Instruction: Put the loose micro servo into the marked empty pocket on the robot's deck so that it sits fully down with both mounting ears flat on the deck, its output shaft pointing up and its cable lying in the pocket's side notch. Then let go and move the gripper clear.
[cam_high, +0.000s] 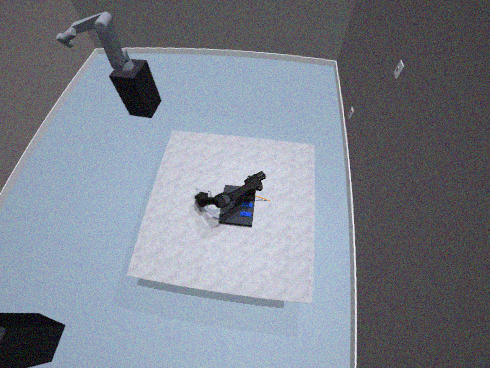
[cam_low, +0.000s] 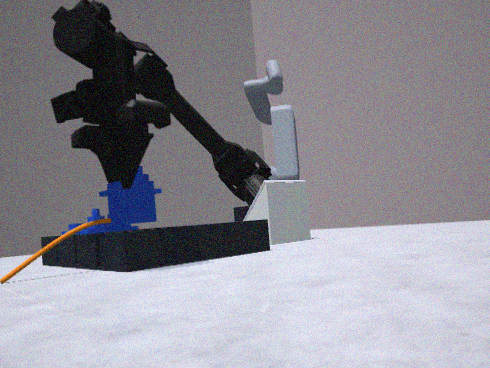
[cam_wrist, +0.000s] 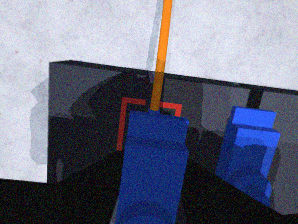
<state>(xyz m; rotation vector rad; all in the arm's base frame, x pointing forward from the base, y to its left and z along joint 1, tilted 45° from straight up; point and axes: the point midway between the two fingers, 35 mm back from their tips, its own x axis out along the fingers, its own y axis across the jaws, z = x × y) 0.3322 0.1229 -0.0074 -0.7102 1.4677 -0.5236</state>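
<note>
My gripper tip is now 110 mm past the robot deck, 90 mm to the left of it and 80 mm above it.
</note>
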